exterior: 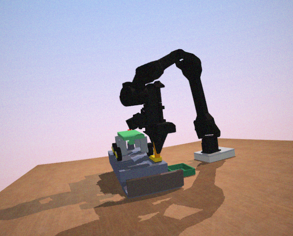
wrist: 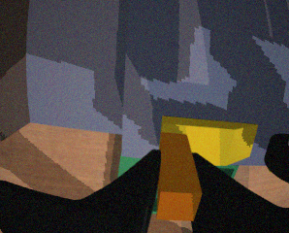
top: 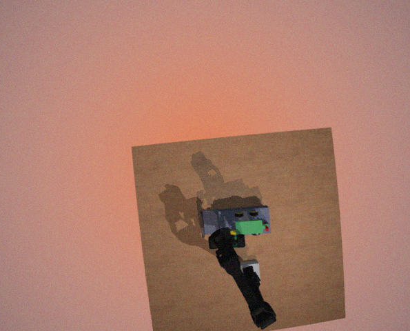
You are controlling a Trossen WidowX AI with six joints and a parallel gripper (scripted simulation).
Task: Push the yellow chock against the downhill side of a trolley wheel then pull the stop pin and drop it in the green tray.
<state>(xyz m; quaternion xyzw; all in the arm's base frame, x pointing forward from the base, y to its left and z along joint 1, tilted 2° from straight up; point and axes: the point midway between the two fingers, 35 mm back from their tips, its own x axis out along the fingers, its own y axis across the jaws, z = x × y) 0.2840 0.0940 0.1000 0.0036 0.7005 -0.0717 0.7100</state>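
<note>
Right now the stop pin is 23 cm to the right of my gripper tip, 4 cm above it and 1 cm ahead of it. From my gripper tip the other things lie so: grey ramp 13 cm to the right, 4 cm below, 4 cm ahead; then yellow chock 2 cm to the right, 1 cm below; then trolley 13 cm to the right, 4 cm ahead, 2 cm above.
</note>
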